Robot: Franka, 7 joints.
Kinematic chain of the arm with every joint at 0, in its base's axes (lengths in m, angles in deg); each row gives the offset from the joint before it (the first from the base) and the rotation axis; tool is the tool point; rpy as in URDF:
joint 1: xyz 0 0 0.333 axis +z
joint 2: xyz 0 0 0 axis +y
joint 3: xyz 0 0 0.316 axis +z
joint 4: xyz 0.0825 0 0 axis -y
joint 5: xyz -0.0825 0 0.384 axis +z
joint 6: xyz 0 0 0 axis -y
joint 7: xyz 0.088 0 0 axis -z
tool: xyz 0 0 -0.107 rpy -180 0 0
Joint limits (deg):
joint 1: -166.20..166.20
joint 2: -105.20..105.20
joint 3: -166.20..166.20
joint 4: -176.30..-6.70
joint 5: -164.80..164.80
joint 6: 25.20..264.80
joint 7: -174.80..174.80
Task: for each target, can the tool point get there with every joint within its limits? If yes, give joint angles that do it. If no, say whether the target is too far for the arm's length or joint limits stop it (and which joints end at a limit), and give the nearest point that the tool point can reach.
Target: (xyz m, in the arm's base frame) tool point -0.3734 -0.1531 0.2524
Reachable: yes | joints -108.25 30.07 -67.92 -148.05 -73.45 233.99 16.63
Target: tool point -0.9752 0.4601 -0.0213
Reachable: no: too far | nearest point -0.7371 0.3478 0.0652 | short by 0.277 m
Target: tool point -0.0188 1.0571 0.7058
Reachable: no: too far | nearest point -0.0144 0.8089 0.6183 | short by 0.263 m
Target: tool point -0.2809 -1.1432 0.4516
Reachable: no: too far | nearest point -0.2037 -0.8289 0.4190 | short by 0.325 m
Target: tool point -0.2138 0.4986 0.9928
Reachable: yes | joints 132.93 23.49 -41.80 -30.32 -96.91 140.74 74.43
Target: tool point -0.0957 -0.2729 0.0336
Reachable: yes | joints -59.45 41.25 -31.27 -150.73 117.29 146.98 69.83
